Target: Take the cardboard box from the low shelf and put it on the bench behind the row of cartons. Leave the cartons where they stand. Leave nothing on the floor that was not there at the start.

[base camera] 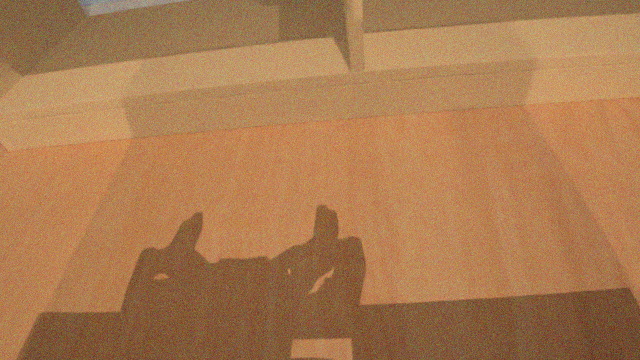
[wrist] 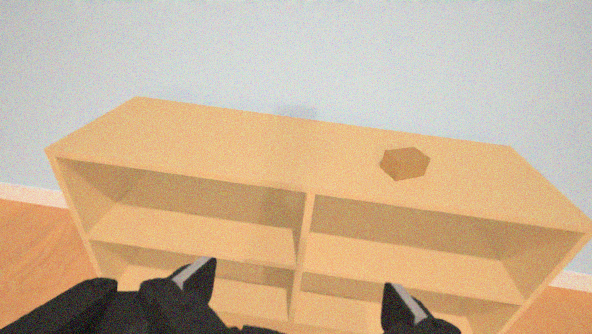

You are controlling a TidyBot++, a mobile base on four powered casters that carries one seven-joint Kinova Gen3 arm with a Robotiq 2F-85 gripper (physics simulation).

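Frame: origin at the arm's base, x ahead, y left, z up, level; millimetres.
Where they show: gripper, between the fingertips: (wrist: 297, 288).
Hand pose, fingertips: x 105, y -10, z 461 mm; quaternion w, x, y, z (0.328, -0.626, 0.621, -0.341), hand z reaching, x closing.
Observation:
After its pixels a point has its place.
The small brown cardboard box (wrist: 405, 163) @[x 609, y -230, z 261 mm] sits on the top board of the low wooden shelf unit (wrist: 215, 140) @[x 678, y 240, z 214 mm] (base camera: 355, 37) @[x 533, y -25, z -268 mm], right of its centre divider in the wrist view. My gripper (wrist: 297, 288) @[x 105, y -10, z 461 mm] is open, with its two black fingers wide apart and nothing between them. It is in front of the shelf unit, and in the wrist view the box appears above and to the right of the gap between the fingertips. The bench and the row of cartons do not show in either view.
A pale blue wall (wrist: 300, 55) @[x 939, y 57, z 398 mm] stands behind the shelf unit. The shelf's lower front edge crosses the upper part of the base view, close ahead. Shadows of the arm and open fingers fall on the wooden floor (base camera: 425, 200) @[x 367, y -93, z -396 mm] (wrist: 30, 240) @[x 743, y 1046, z -396 mm].

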